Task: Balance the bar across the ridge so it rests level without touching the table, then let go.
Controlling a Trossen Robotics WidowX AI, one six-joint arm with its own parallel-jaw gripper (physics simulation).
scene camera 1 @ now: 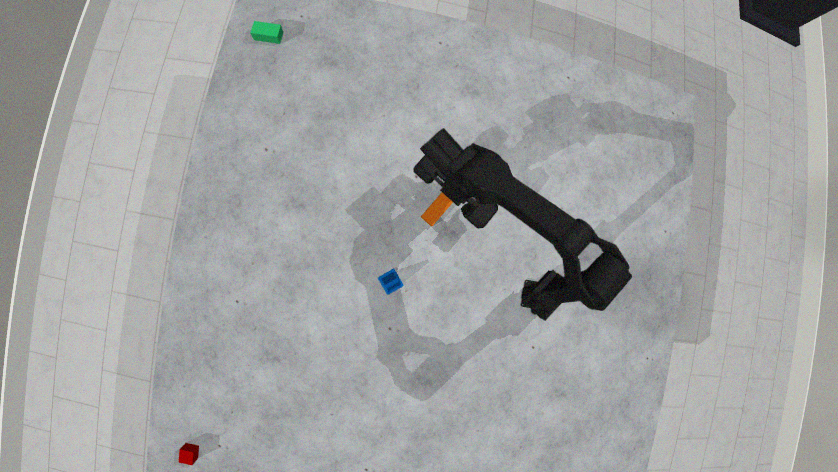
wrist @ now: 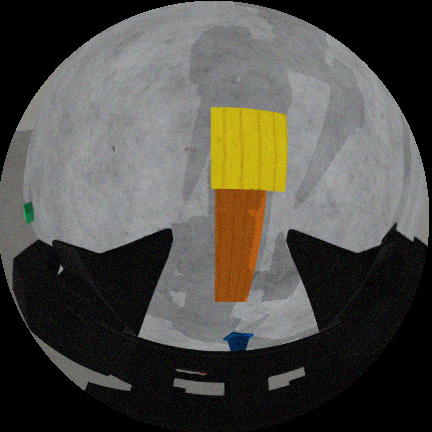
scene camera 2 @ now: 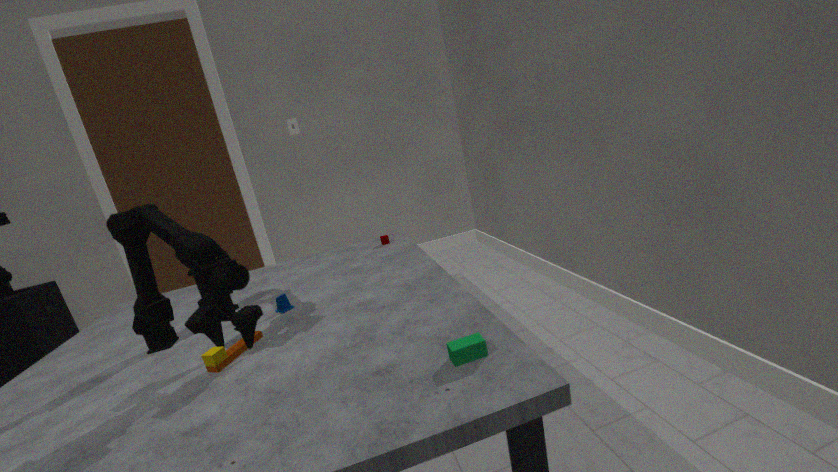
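Seen in the pictures: gripper, fingertip midpoint: point(scene camera 1: 447, 194) point(wrist: 231, 235) point(scene camera 2: 236, 348); arm's base, origin of the base link: point(scene camera 1: 534, 294) point(scene camera 2: 163, 345).
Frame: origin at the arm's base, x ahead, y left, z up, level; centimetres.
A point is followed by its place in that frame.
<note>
The orange bar point(scene camera 1: 436, 209) @[x 27.2, y -15.3, z 1.7 cm] point(scene camera 2: 233, 354) @[x 25.1, y -21.8, z 1.3 cm] point(wrist: 232, 255) @[x 25.9, y -17.8, z 1.6 cm] lies flat on the table, with a yellow block point(scene camera 2: 213, 356) @[x 22.6, y -26.0, z 4.1 cm] point(wrist: 248, 149) @[x 22.1, y -23.8, z 4.5 cm] on one end. In scene camera 1 the arm hides the yellow end. The blue ridge point(scene camera 1: 390, 281) @[x 34.7, y 1.9, z 3.9 cm] point(scene camera 2: 283, 303) @[x 34.7, y 1.2, z 2.3 cm] point(wrist: 238, 341) @[x 33.6, y 0.8, z 1.7 cm] stands on the table, apart from the bar, beyond its plain end. My gripper point(scene camera 2: 235, 345) @[x 25.3, y -19.3, z 1.4 cm] point(wrist: 231, 235) @[x 25.3, y -19.3, z 1.4 cm] is open and empty, pointing down low over the bar, with one finger to each side of it. The fingertips are hidden in scene camera 1.
A green block point(scene camera 1: 266, 32) @[x 73.5, y -49.1, z 3.3 cm] point(scene camera 2: 467, 350) @[x 73.6, y -51.7, z 2.5 cm] point(wrist: 29, 213) @[x 71.7, y -48.3, z 1.6 cm] lies near a table corner. A red cube point(scene camera 1: 188, 454) @[x 73.5, y 49.1, z 3.3 cm] point(scene camera 2: 384, 239) @[x 73.7, y 48.3, z 2.3 cm] lies far off near another part of the table's edge. A dark box-like object point(scene camera 1: 774, 17) point(scene camera 2: 35, 319) stands behind the arm's side of the table.
</note>
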